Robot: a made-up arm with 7 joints.
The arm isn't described. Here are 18 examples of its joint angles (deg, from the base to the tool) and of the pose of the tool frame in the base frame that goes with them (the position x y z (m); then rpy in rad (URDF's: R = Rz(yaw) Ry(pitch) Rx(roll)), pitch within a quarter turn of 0, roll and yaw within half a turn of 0).
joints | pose
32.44 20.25 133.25 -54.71 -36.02 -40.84 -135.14 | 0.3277 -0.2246 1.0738 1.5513 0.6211 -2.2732
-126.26 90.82 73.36 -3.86 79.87 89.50 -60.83 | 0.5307 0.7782 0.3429 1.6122 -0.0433 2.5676
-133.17 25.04 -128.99 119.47 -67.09 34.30 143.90 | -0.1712 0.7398 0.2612 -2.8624 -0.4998 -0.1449
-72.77 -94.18 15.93 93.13 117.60 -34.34 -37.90 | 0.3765 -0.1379 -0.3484 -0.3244 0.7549 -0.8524
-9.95 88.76 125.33 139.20 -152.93 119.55 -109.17 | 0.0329 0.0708 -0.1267 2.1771 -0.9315 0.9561
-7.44 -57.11 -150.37 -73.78 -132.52 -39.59 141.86 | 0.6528 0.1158 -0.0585 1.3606 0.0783 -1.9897
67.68 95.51 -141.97 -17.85 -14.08 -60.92 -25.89 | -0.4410 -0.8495 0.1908 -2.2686 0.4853 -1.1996
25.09 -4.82 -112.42 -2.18 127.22 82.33 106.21 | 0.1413 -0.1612 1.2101 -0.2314 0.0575 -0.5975
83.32 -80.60 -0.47 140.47 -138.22 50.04 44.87 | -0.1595 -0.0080 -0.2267 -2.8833 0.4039 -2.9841
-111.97 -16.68 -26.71 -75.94 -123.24 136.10 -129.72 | 0.3882 0.0386 0.7274 0.6314 -0.7356 2.0244
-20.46 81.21 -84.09 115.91 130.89 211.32 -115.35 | -0.2529 -0.3572 0.4995 2.9194 0.6946 -2.5163
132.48 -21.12 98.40 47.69 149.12 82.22 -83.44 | -0.3894 -0.2733 0.9289 -0.7040 0.0442 2.1812
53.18 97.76 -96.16 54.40 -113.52 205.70 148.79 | -0.1837 -0.7943 0.1993 -0.1845 -0.4070 -1.6475
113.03 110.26 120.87 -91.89 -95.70 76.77 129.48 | 0.6927 0.0430 0.3024 0.5175 -0.6899 2.5563
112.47 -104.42 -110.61 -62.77 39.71 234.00 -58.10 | -0.4696 0.4905 -0.0528 0.1710 0.7700 -0.4215
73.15 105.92 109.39 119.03 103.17 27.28 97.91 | -0.3992 0.2433 0.0481 -2.7939 -0.1329 0.5865
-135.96 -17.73 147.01 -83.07 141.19 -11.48 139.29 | -0.8041 0.0185 0.5611 -2.5797 -0.7553 0.6459
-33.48 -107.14 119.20 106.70 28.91 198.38 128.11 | 0.3669 0.1343 0.3517 2.3581 0.3160 1.5189
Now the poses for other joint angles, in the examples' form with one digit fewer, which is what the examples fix.
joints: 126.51 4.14 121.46 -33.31 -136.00 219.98 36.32
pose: 0.308 0.297 0.898 2.577 1.211 1.162
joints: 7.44 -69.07 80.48 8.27 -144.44 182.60 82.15
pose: 0.679 0.043 0.700 0.918 -0.948 -2.119
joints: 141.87 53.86 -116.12 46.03 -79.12 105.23 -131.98
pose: 0.770 -0.125 0.789 0.543 1.126 0.786
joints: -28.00 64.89 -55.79 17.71 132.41 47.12 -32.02
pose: -0.797 0.103 0.892 0.865 0.283 -2.921
